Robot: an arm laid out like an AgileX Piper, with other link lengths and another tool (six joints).
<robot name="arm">
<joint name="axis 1" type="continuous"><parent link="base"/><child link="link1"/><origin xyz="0 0 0.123"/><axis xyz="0 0 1"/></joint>
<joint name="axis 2" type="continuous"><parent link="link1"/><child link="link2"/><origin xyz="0 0 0" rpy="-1.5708 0 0"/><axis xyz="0 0 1"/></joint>
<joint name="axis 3" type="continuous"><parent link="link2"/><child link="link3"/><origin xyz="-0.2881 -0.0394 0"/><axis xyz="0 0 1"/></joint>
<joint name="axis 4" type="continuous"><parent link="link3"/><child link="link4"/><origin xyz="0.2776 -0.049 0" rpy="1.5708 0 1.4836"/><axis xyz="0 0 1"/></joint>
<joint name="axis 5" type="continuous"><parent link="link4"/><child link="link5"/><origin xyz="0 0 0" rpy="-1.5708 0 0"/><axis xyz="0 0 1"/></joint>
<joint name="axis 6" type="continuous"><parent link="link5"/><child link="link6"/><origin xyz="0 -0.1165 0" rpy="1.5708 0 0"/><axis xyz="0 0 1"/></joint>
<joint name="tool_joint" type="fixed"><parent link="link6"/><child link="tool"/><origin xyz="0.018 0.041 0.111" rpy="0.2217 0 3.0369"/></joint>
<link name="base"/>
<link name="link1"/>
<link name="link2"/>
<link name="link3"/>
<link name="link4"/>
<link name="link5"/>
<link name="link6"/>
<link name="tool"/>
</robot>
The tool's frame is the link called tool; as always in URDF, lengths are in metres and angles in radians. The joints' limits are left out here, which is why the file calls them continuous.
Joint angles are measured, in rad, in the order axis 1, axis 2, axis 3, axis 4, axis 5, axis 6. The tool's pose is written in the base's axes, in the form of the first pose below.
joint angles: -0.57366, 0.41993, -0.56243, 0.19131, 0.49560, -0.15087
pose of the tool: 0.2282 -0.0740 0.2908 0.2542 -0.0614 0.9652 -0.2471 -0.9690 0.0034
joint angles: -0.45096, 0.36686, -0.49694, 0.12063, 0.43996, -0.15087
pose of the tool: 0.2292 -0.0534 0.2794 0.2511 0.0402 0.9671 -0.1509 -0.9853 0.0801
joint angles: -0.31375, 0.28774, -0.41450, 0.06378, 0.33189, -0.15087
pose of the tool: 0.2291 -0.0282 0.2782 0.1653 0.1503 0.9747 -0.0464 -0.9860 0.1599
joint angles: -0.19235, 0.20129, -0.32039, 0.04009, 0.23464, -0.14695
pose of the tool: 0.2256 -0.0022 0.2721 0.0654 0.2023 0.9771 0.0483 -0.9787 0.1994
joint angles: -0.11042, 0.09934, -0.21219, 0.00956, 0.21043, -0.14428
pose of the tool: 0.2177 0.0148 0.2450 0.0357 0.2348 0.9714 0.1184 -0.9661 0.2292
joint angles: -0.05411, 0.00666, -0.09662, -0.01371, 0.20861, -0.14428
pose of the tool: 0.2127 0.0256 0.2067 0.0451 0.2573 0.9653 0.1737 -0.9535 0.2461
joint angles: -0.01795, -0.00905, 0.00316, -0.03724, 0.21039, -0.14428
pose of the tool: 0.2128 0.0315 0.1589 0.1194 0.2794 0.9527 0.2264 -0.9420 0.2479
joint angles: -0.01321, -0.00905, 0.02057, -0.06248, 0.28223, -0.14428
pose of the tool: 0.2081 0.0298 0.1335 0.2041 0.3014 0.9314 0.2477 -0.9364 0.2487
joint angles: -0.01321, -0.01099, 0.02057, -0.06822, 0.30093, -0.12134
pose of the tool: 0.2069 0.0296 0.1305 0.2210 0.2841 0.9330 0.2454 -0.9420 0.2288
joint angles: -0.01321, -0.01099, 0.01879, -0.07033, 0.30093, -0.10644
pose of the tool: 0.2071 0.0298 0.1319 0.2198 0.2718 0.9369 0.2417 -0.9456 0.2176
